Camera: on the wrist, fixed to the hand. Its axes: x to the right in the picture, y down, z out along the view.
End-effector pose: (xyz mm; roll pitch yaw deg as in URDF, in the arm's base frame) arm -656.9 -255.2 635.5 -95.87 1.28 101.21
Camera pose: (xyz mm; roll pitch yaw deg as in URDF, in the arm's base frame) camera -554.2 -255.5 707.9 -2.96 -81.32 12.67
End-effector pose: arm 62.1 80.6 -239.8 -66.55 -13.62 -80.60
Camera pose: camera -63.3 84.6 -231.9 21.30 -49.59 171.13
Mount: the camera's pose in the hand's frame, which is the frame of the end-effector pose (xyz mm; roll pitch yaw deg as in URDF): -21.9 -61.3 -107.5 -1.60 14.55 -91.08
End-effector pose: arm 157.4 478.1 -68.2 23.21 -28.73 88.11
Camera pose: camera 172.7 517.5 -186.5 32.85 33.07 17.51
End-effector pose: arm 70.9 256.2 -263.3 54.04 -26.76 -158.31
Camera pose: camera 60.8 197.3 -373.8 51.83 57.07 159.52
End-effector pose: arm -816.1 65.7 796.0 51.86 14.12 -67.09
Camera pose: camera -792.2 129.2 690.2 -35.16 62.15 171.82
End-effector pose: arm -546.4 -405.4 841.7 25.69 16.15 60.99
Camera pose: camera -565.7 -458.0 729.2 -22.87 37.98 -43.50
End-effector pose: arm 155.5 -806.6 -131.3 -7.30 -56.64 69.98
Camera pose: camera 249.6 -765.8 -203.9 55.48 4.86 -14.53
